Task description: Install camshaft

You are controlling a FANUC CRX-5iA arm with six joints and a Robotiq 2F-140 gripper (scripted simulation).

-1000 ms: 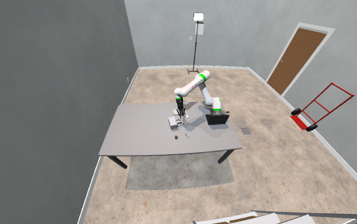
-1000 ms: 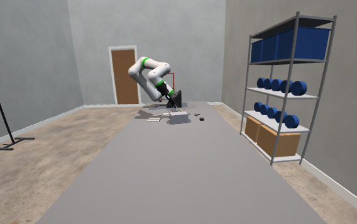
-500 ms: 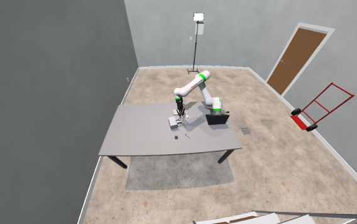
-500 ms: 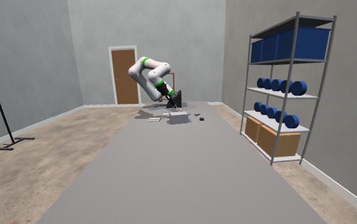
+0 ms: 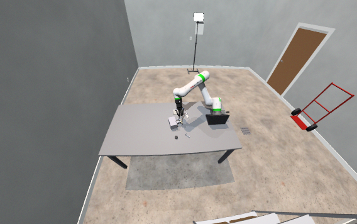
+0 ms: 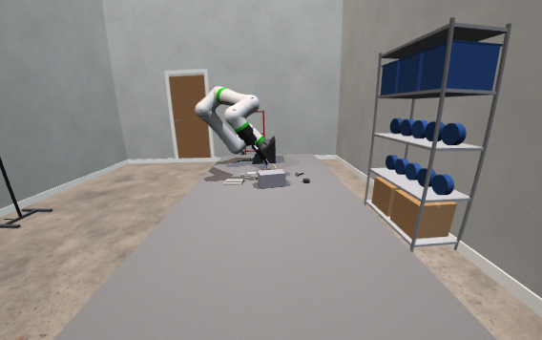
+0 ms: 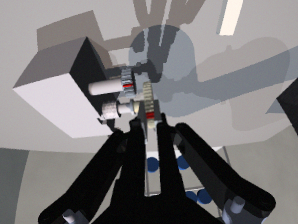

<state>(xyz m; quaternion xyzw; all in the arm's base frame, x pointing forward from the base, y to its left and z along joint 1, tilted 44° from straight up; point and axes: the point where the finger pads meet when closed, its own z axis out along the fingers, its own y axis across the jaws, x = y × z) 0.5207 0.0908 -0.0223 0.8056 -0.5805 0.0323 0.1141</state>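
The crank gear is 4 cm below my hand, 3 cm ahead of it and 2 cm to the right of it. The rest, counted from my hand: camshaft: 4 cm to the left, 4 cm below, 3 cm ahead; then white bar: 12 cm to the right, 10 cm below, 9 cm behind; then flat ribbed plate: 20 cm to the right, 10 cm below, 8 cm ahead.
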